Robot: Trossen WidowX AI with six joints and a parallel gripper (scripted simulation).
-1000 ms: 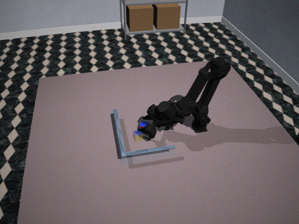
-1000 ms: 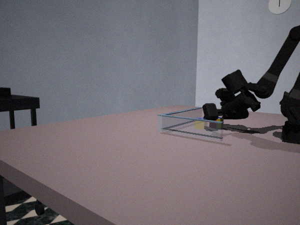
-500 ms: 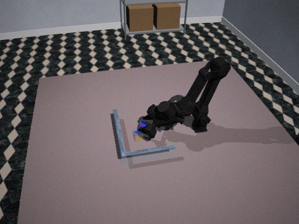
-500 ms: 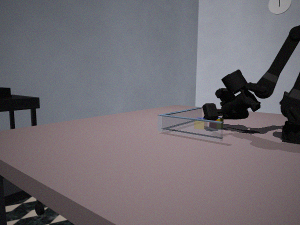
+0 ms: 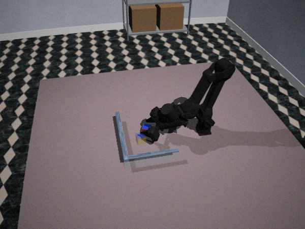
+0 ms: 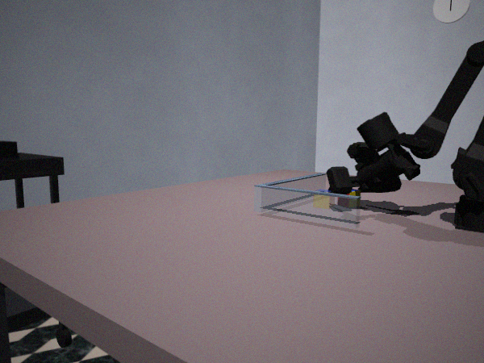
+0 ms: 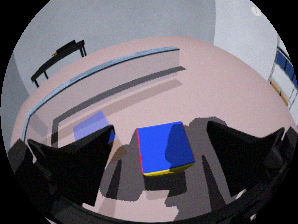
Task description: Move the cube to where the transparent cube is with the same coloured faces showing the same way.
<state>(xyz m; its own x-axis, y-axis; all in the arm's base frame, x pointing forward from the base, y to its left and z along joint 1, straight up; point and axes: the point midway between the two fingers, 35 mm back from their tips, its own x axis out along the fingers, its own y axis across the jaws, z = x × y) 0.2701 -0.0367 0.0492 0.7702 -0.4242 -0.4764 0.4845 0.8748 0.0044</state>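
Now: the transparent cube 5 cm ahead of my hand, 5 cm to the left of it and 3 cm below it.
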